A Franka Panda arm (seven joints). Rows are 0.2 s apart.
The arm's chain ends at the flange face. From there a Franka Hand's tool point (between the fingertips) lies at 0.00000 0.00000 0.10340 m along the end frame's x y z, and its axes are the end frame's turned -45 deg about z.
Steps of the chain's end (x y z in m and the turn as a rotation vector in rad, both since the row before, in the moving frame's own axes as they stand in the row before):
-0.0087 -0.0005 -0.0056 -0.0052 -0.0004 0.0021
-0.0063 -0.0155 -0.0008 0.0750 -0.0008 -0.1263
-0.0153 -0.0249 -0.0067 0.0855 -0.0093 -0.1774
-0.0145 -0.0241 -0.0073 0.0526 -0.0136 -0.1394
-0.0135 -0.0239 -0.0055 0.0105 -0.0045 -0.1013
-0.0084 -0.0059 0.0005 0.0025 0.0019 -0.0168
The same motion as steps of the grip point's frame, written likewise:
-0.0062 -0.0062 -0.0056 -0.0034 -0.0040 0.0021
0.0116 -0.0213 -0.0011 0.0536 0.0525 -0.1263
0.0117 -0.0358 -0.0071 0.0670 0.0539 -0.1774
0.0093 -0.0323 -0.0075 0.0468 0.0276 -0.1394
0.0077 -0.0276 -0.0055 0.0106 0.0042 -0.1013
-0.0014 -0.0102 0.0005 0.0004 0.0031 -0.0168

